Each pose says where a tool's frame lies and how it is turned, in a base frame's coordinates. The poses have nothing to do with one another.
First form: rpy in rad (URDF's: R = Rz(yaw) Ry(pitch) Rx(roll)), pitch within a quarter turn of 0, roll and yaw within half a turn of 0; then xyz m.
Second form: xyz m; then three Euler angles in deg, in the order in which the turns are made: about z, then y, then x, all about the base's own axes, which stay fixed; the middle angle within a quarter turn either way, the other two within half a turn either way. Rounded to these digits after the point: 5 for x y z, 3 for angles.
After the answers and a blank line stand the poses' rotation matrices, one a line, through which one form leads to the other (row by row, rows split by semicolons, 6 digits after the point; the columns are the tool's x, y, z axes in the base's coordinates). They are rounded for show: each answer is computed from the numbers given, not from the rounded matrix.
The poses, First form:
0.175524, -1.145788, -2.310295, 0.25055, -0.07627, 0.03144
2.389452, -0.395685, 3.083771, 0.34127, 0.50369, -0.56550
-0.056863, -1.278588, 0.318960, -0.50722, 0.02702, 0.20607
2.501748, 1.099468, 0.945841, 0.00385, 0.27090, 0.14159
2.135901, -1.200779, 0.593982, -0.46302, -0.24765, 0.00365
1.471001, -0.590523, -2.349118, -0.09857, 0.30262, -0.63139
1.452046, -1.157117, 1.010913, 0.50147, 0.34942, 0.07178
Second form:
0.25055, -0.07627, 0.03144, -108.413, 28.393, -62.515
0.34127, 0.50369, -0.56550, -161.675, -13.976, -133.976
-0.50722, 0.02702, 0.20607, 43.699, -67.768, 40.523
0.00385, 0.27090, 0.14159, -74.559, 3.788, 111.410
-0.46302, -0.24765, 0.00365, 49.654, 62.425, 114.730
-0.09857, 0.30262, -0.63139, -141.740, -42.036, -83.603
0.50147, 0.34942, 0.07178, 69.896, 51.604, 85.602

-0.277875 0.834668 0.475516; -0.304631 -0.546027 0.780419; 0.911035 0.072002 0.405993
-0.921191 0.305094 -0.241507; 0.053324 0.713790 0.698327; 0.385440 0.630414 -0.673805
0.273538 -0.261394 -0.925662; 0.090332 0.965093 -0.245835; 0.957610 -0.016372 0.287602
0.265659 0.961801 0.066062; 0.368246 -0.037907 -0.928955; -0.890966 0.271112 -0.364250
0.299691 -0.352810 0.886403; 0.202393 -0.884449 -0.420460; 0.932321 0.305410 -0.193655
-0.583187 0.459919 -0.669603; -0.591500 0.324569 0.738094; 0.556796 0.826517 0.082757
0.213487 -0.583247 0.783738; 0.340605 -0.707462 -0.619263; 0.915648 0.399150 0.047623

